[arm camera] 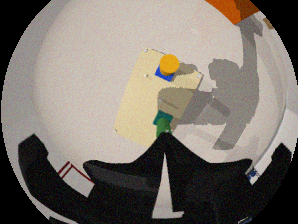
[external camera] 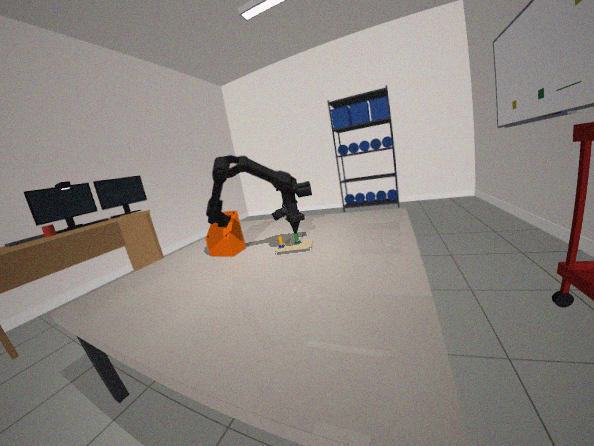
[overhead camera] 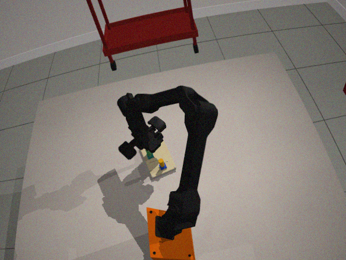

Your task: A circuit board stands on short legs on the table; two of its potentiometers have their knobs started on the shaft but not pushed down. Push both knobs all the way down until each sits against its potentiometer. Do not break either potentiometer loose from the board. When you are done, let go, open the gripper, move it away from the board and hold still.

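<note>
The green knob is 1 cm below my gripper tip. Also, from my gripper tip: orange knob: 5 cm behind, 5 cm to the right, 2 cm below.
</note>
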